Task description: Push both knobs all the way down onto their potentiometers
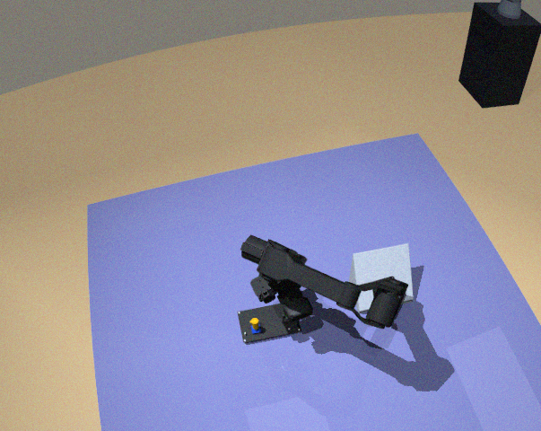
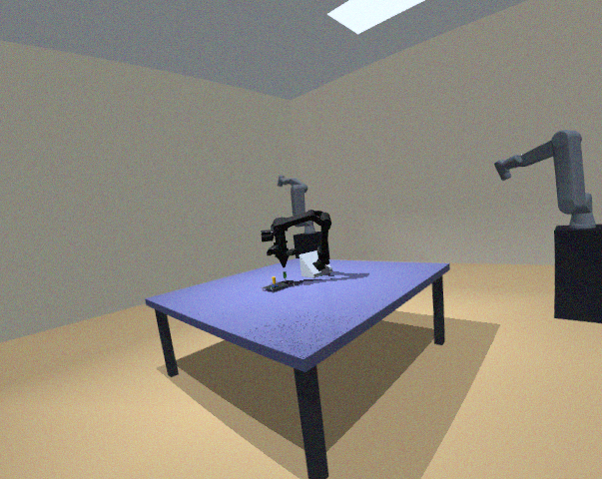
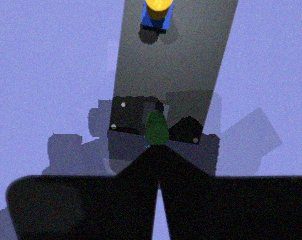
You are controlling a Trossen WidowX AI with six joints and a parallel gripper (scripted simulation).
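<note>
Now: the green knob 40 mm below my gripper tip. Round my gripper tip: orange knob: 90 mm ahead, 10 mm to the left, 50 mm below.
</note>
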